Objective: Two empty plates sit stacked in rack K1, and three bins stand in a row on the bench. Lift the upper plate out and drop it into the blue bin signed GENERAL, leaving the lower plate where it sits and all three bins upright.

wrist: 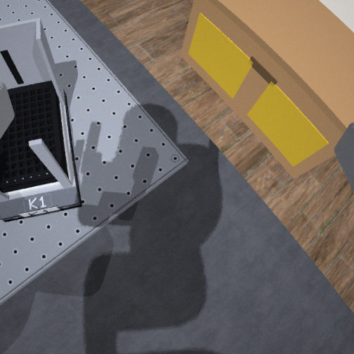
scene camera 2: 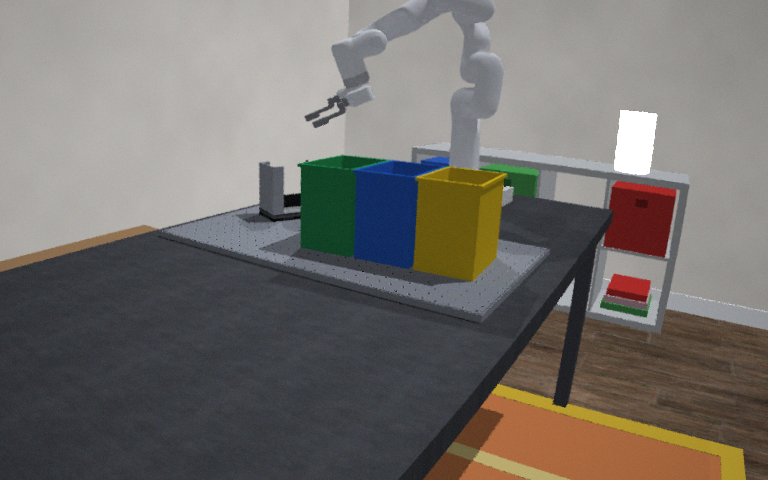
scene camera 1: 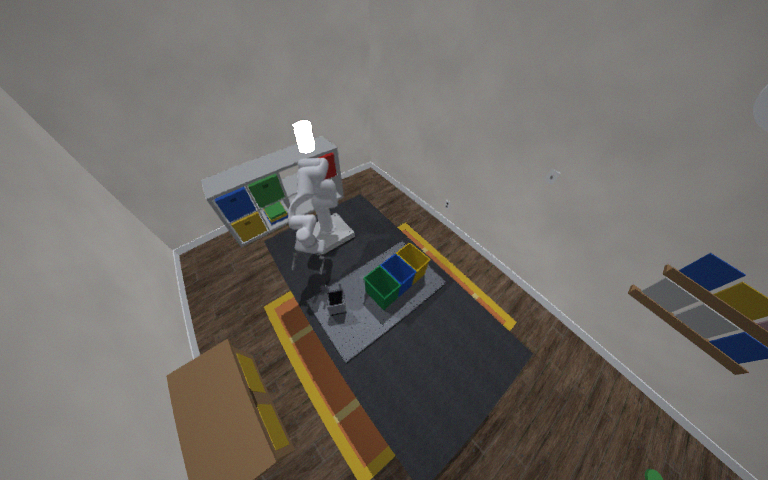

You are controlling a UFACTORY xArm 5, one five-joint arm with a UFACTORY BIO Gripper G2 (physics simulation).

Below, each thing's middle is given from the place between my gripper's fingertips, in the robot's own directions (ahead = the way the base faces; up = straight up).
Right now my hand is 22 cm short of the green bin (scene camera 2: 328, 186), 36 cm to the right of it and 14 cm above it. Round my hand: yellow bin (scene camera 2: 458, 215): 17 cm ahead, 61 cm to the left, 14 cm below; then blue bin (scene camera 2: 386, 193): 20 cm ahead, 48 cm to the left, 14 cm below.
